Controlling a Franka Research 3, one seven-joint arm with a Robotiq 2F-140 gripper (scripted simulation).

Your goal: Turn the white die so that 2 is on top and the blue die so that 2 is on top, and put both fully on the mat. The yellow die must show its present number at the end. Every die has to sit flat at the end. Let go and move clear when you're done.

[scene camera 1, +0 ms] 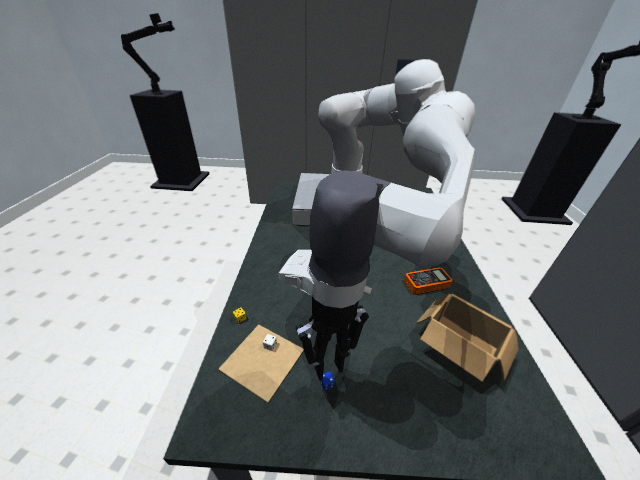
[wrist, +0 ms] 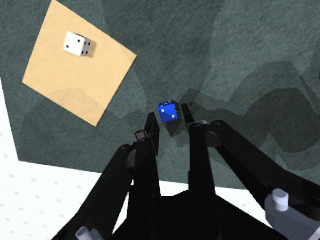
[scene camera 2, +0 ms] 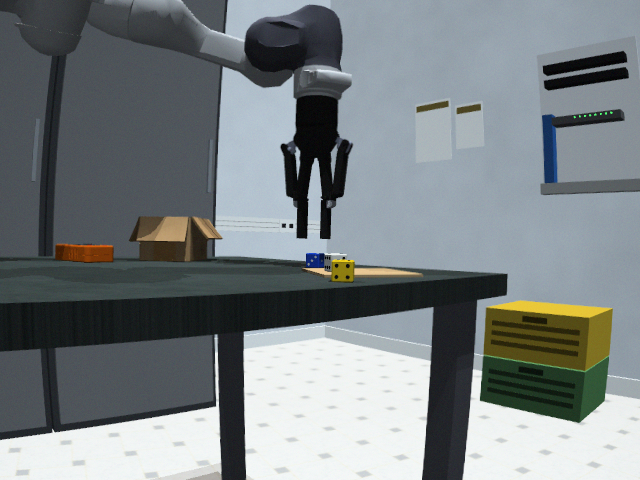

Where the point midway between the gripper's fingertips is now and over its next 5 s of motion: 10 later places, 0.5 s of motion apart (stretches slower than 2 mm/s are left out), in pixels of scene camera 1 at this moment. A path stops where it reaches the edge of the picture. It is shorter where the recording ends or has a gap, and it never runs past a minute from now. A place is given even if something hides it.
My gripper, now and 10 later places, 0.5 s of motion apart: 328,370; 328,373; 328,374; 327,375; 328,376; 327,381; 327,382; 327,375; 328,360; 296,355; 260,350
